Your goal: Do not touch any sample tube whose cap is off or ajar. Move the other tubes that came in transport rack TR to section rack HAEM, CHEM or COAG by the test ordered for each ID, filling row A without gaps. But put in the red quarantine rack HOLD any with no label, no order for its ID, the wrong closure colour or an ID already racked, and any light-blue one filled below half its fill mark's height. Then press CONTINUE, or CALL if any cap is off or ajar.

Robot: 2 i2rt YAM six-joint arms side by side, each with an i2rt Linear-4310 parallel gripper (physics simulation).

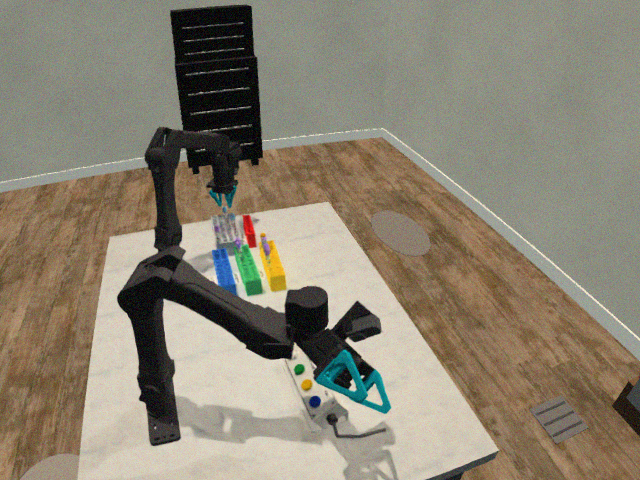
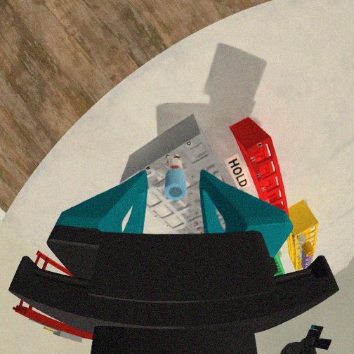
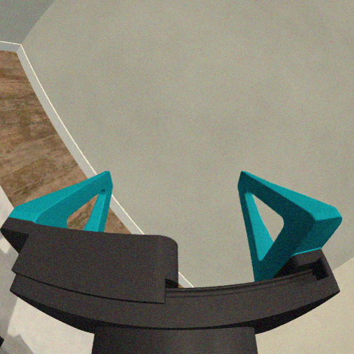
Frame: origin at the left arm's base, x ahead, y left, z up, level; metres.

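Where they show: left gripper, fingertip midpoint: (image 1: 225, 206); right gripper, fingertip midpoint: (image 1: 377, 405); right arm's base, link origin: (image 1: 162, 408).
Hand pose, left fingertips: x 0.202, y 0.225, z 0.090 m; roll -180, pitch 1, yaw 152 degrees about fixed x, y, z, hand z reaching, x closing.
After its pixels a point has its place.
My left gripper (image 1: 224, 206) {z 0.090, x 0.202, y 0.225 m} (image 2: 173, 177) is partly open and empty above the grey transport rack (image 1: 226, 244) {z 0.050, x 0.198, y 0.029 m} (image 2: 165, 145). A light-blue-capped tube (image 2: 175, 184) stands upright in that rack, seen between and below the fingertips. A purple cap (image 1: 217, 228) {z 0.089, x 0.172, y 0.076 m} also shows there. The red HOLD rack (image 1: 249, 230) {z 0.057, x 0.282, y 0.091 m} (image 2: 249, 131) stands beside it. The blue rack (image 1: 224, 271) {z 0.056, x 0.188, y -0.132 m}, green rack (image 1: 252, 284) {z 0.042, x 0.270, y -0.195 m} and yellow rack (image 1: 277, 281) {z 0.036, x 0.346, y -0.187 m} (image 2: 303, 212) stand nearer; purple-capped tubes show in green and yellow. IDs and fill levels are unreadable. My right gripper (image 1: 374, 404) {z 0.289, x 0.434, y -0.847 m} (image 3: 174, 178) is wide open and empty.
A panel with a green button (image 1: 299, 368) {z 0.071, x 0.351, y -0.565 m}, yellow button (image 1: 307, 384) {z 0.071, x 0.361, y -0.615 m} and blue button (image 1: 314, 401) {z 0.070, x 0.367, y -0.664 m} lies below the right arm. A dark bent rod (image 1: 356, 435) {z 0.007, x 0.448, y -0.730 m} is beside it. A black cabinet (image 1: 216, 60) stands beyond the table (image 1: 196, 356) {z 0.000, x 0.096, y -0.419 m}.
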